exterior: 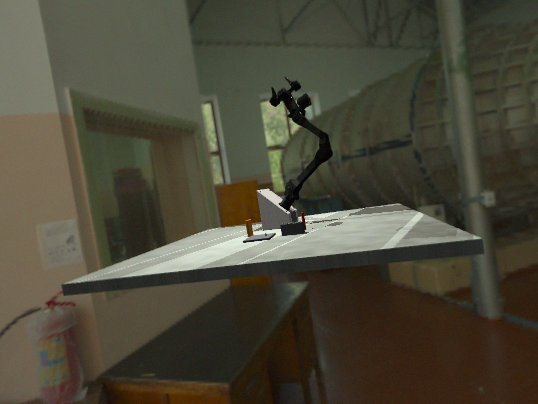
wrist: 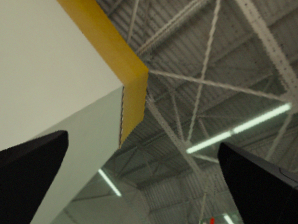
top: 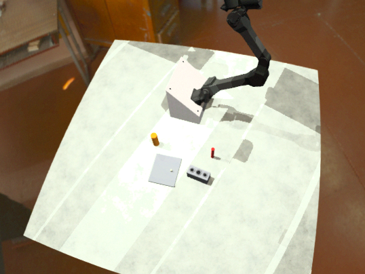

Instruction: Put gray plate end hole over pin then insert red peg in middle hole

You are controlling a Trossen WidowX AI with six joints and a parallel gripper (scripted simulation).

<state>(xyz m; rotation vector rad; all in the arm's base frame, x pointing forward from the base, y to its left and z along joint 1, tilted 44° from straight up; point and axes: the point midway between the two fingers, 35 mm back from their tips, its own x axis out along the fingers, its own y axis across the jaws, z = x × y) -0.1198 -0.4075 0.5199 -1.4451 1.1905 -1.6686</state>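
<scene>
The gray plate is 440 mm ahead of my gripper tip, 40 mm to the left of it and 760 mm below it. Round my gripper tip: orange cylinder: 330 mm ahead, 190 mm to the right, 760 mm below; then square base: 440 mm ahead, 100 mm to the right, 790 mm below; then red peg: 330 mm ahead, 80 mm to the left, 760 mm below.
</scene>
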